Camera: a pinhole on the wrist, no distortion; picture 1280 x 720 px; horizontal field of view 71.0 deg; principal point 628.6 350.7 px. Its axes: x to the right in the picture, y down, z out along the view. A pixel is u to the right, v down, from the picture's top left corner.
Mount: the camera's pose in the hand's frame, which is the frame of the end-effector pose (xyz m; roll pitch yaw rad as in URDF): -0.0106 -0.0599 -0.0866 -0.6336 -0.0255 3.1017
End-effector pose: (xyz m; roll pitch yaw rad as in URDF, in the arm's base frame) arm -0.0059 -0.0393 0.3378 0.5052 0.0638 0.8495
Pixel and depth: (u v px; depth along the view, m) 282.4 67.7 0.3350
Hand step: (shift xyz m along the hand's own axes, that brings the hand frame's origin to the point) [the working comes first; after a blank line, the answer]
In the camera's frame: -0.1293 -0.1057 0.3350

0.1225 -0.1785 0.2425
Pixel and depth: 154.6 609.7 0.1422
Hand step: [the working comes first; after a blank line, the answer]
In the camera's frame: -0.0751 0.0410 0.1422

0.0621 -0.1802 0.0018
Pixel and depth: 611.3 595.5 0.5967
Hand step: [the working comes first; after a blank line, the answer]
In the camera's frame: -0.0115 0.1628 0.5967

-0.0086 -0.5448 0.2975
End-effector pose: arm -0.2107 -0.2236 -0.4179 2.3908 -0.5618 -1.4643
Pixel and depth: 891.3 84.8 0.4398
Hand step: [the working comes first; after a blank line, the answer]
In the camera's frame: 0.1288 -0.1303 0.4398

-0.1344 -0.2104 0.3481
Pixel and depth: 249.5 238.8 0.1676
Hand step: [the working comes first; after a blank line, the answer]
In the camera's frame: -0.0708 -0.0209 0.1676

0.0606 -0.1452 0.0590
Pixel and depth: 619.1 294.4 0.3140
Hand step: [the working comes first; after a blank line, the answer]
In the camera's frame: -0.0033 -0.0197 0.3140

-0.0073 -0.2302 0.1779
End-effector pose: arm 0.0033 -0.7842 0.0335 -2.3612 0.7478 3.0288
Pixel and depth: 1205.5 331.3 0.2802
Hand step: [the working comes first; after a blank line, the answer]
In the camera's frame: 0.1802 -0.0061 0.2802

-0.1911 -0.2138 0.1473
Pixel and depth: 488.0 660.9 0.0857
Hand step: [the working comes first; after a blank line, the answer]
In the camera's frame: -0.0134 0.0296 0.0857

0.0012 -0.1350 -0.0354
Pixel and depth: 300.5 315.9 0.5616
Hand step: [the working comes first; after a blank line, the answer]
In the camera's frame: -0.2054 -0.0218 0.5616

0.1938 -0.3833 0.3735
